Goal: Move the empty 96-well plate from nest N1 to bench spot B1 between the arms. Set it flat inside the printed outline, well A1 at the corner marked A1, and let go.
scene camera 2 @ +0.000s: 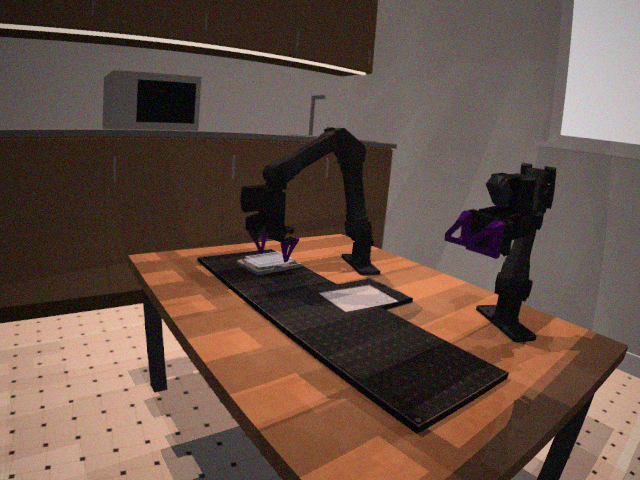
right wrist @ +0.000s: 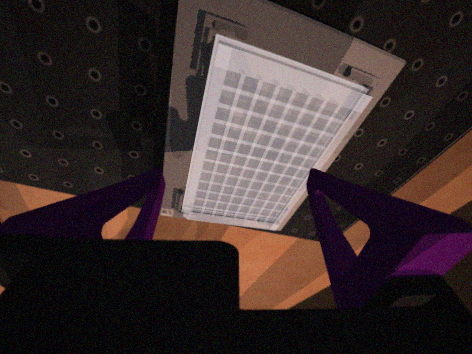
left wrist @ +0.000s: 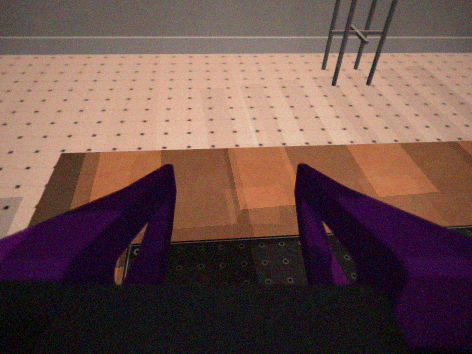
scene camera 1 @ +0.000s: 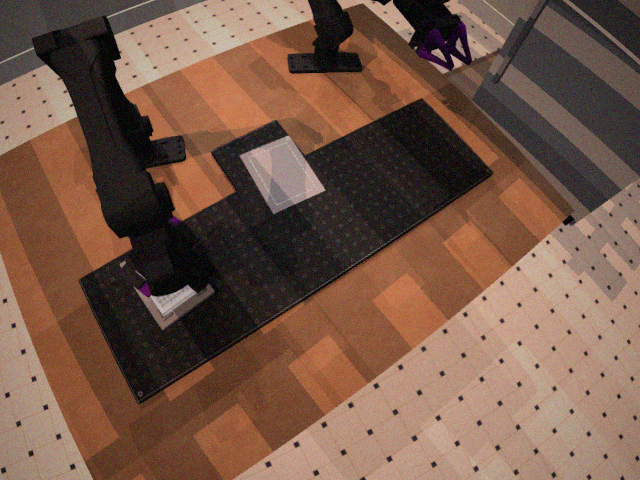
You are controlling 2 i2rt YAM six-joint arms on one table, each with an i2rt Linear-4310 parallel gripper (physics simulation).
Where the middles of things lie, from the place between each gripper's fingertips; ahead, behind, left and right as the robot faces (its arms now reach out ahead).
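Labels:
From my left hand, the white well plate (right wrist: 266, 120) is 66 cm to the right, 6 cm behind and 23 cm below, and there's a grey nest (scene camera 1: 164, 323) that's also 66 cm to the right of that hand and 6 cm behind it, but 24 cm below.
As for my right hand, the white well plate is 10 mm ahead of it, 10 mm to the right and 10 mm below, while the grey nest, counted from that same right hand, is 10 mm ahead, 10 mm to the right and 20 mm below.

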